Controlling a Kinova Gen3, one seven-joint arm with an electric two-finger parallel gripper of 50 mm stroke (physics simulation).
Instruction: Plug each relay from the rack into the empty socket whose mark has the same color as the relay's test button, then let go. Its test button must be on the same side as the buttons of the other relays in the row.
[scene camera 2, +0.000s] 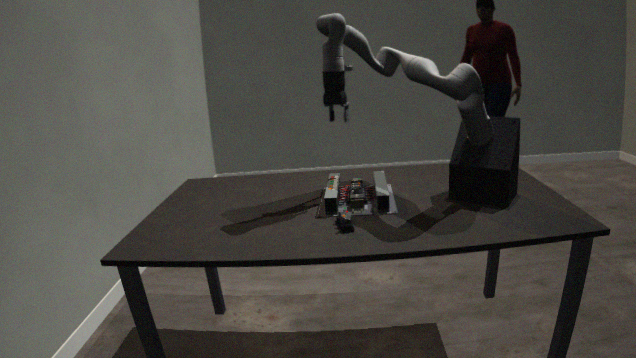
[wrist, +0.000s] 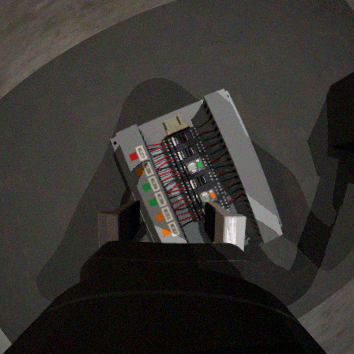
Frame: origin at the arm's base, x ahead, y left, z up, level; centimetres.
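Where they show: gripper, fingertip midpoint: (scene camera 2: 339, 121) (wrist: 171, 215); arm's base at its link origin: (scene camera 2: 480, 135).
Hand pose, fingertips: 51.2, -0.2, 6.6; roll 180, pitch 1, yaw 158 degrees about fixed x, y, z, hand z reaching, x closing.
Things, the pixels of their centre, and the offset from my fingertips, as dx, dy, dz. "*": a spot on its surface instead. Level surfaces: height alone.
- relay with a green button, body centre: (wrist: 193, 166) -4.8, -3.0, -24.4
- orange button at the middle of its body: (wrist: 206, 195) -5.0, +2.8, -24.4
- relay rack at a spot on its surface: (scene camera 2: 344, 223) * -2.2, +29.8, -26.4
- table at its surface level: dz -29.2
My gripper (scene camera 2: 338, 120) (wrist: 171, 215) is open and empty, pointing down high above the socket panel. In the wrist view, a relay with a green button (wrist: 193, 166) and one with an orange button (wrist: 206, 195) sit in the row, buttons on the right side. Empty dark sockets show at the top (wrist: 181, 139), below it (wrist: 187, 152), and between the two relays (wrist: 200, 180). Colour marks run down the left duct: red (wrist: 133, 156), darker orange (wrist: 140, 171), two green (wrist: 146, 187), two orange (wrist: 159, 217). The relay rack (scene camera 2: 344, 223) stands by the panel's near end; it is hidden in the wrist view.
Grey wire ducts flank the row, the left one (scene camera 2: 331, 192) with the labels and the right one (scene camera 2: 381, 187) (wrist: 245, 160) plain. Red wires run beside the sockets. The arm's black base (scene camera 2: 482, 182) stands on the table (scene camera 2: 175, 235) at the right. A person (scene camera 2: 492, 55) stands behind it.
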